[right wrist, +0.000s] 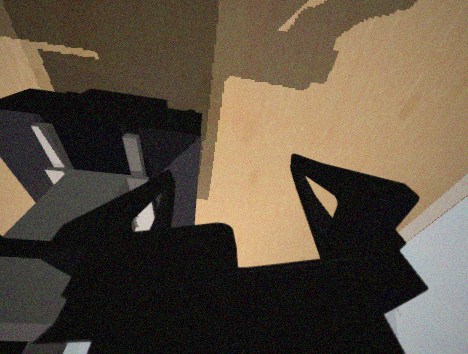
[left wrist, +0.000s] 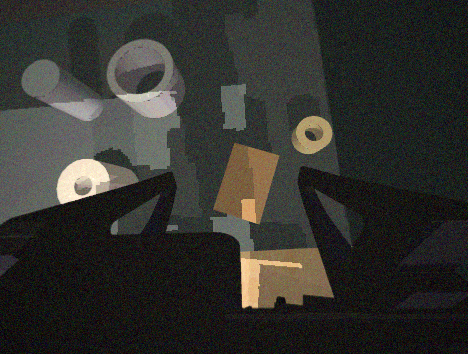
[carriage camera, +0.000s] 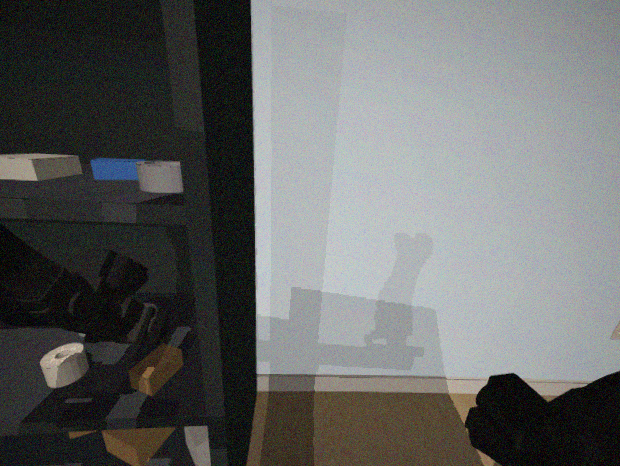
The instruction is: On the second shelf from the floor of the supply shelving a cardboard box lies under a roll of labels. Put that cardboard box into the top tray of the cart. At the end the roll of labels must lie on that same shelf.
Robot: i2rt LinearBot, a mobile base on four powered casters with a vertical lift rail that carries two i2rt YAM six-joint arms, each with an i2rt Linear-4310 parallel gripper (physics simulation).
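Places are measured from the left arm's base along level axes (x ahead, y left, z up), in metres.
Where they show: left gripper, fingertip midpoint: [left wrist: 235,176] [carriage camera: 145,330]; right gripper, fingertip midpoint: [right wrist: 231,168].
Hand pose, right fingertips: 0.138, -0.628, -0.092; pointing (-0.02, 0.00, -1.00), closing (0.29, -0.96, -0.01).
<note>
After its pixels a point has its place, as x, y, z.
The cardboard box [carriage camera: 156,369] @[0.361, 0.018, -0.089] [left wrist: 240,175] @[0.394, 0.043, -0.089] lies uncovered on the shelf [carriage camera: 22,350] @[0.423, 0.420, -0.139] [left wrist: 30,145] @[0.435, 0.416, -0.139], near its right end in the carriage view. The cream roll of labels [carriage camera: 74,369] @[0.357, 0.210, -0.107] [left wrist: 68,176] @[0.380, 0.265, -0.079] lies on the same shelf, to the left of the box and apart from it. My left gripper [carriage camera: 144,323] @[0.381, 0.044, 0.000] [left wrist: 235,176] @[0.381, 0.044, 0.000] is open and empty; in its wrist view the box shows between and beyond the fingertips. My right gripper [carriage camera: 475,408] [right wrist: 231,168] @[0.138, -0.628, -0.092] is open and empty, over the floor outside the shelving. I cannot make out the cart in these views.
A wide white ring [left wrist: 112,75] @[0.533, 0.239, -0.091], a pale cylinder [left wrist: 41,77] @[0.511, 0.319, -0.069] and a small tan ring [left wrist: 325,132] @[0.465, -0.073, -0.114] stand near the box. Another cardboard box [carriage camera: 132,443] @[0.440, 0.201, -0.496] [left wrist: 285,282] shows lower down. The shelf above holds a cream box [carriage camera: 57,166] @[0.452, 0.226, 0.340], a blue box [carriage camera: 114,169] @[0.472, 0.123, 0.340] and a white roll [carriage camera: 162,177] @[0.382, -0.041, 0.346].
</note>
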